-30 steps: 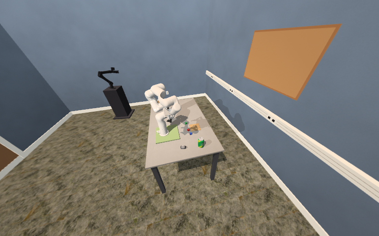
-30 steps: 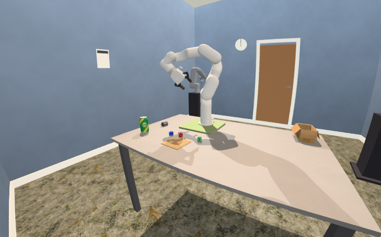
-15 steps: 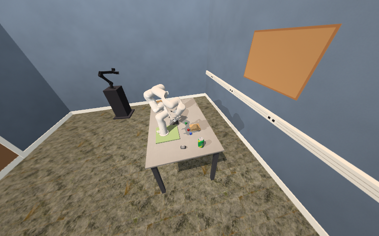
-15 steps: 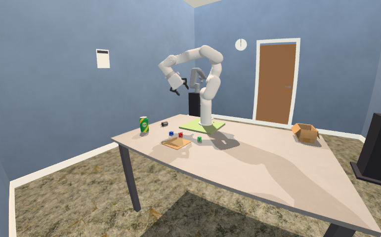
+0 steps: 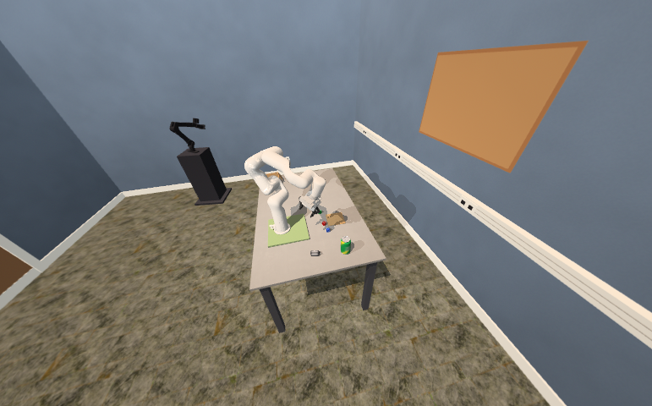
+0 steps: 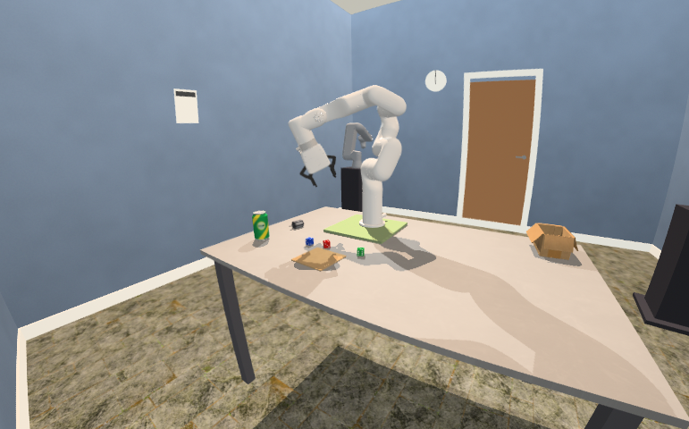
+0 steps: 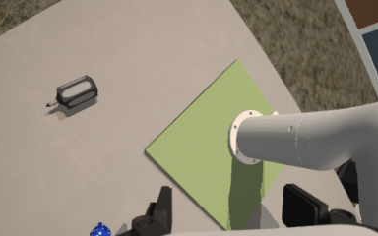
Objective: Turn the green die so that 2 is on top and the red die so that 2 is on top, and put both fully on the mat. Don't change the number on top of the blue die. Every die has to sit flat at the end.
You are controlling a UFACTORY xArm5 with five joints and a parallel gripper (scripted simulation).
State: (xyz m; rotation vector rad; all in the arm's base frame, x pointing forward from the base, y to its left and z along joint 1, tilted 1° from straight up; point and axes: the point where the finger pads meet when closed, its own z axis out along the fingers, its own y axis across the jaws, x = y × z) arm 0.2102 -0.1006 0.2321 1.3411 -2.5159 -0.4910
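Now: the red die 120 mm ahead of my hand, 120 mm to the left of it and 230 mm below it. Round my hand: blue die: 140 mm ahead, 50 mm to the left, 230 mm below; then dark object: 50 mm ahead, 170 mm to the right, 230 mm below; then green die: 90 mm ahead, 270 mm to the left, 230 mm below.
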